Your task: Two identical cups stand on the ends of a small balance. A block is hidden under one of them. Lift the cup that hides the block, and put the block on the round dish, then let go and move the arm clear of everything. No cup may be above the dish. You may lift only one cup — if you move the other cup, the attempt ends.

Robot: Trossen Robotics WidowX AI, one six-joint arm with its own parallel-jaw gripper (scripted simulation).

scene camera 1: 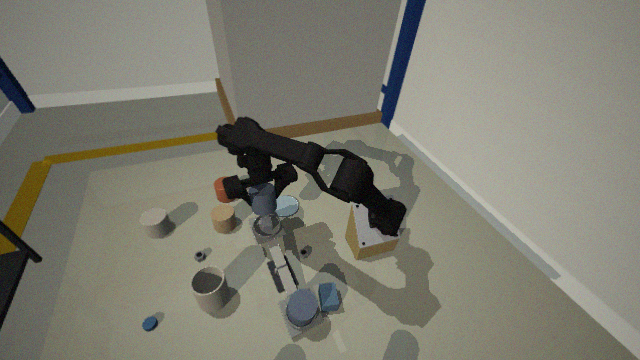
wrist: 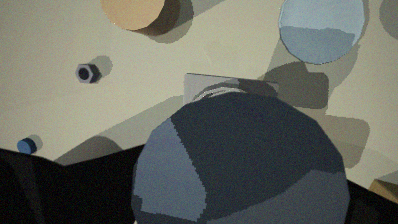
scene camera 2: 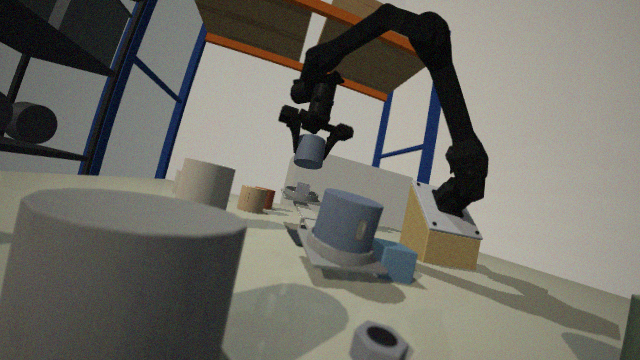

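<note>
My gripper is visible in scene camera 2 as my gripper [scene camera 2: 309, 156], in scene camera 1 [scene camera 1: 263, 201] and in the wrist view [wrist: 230, 157]. A blue block [scene camera 2: 399, 260] is visible too; in the wrist view the block is out of frame.
</note>
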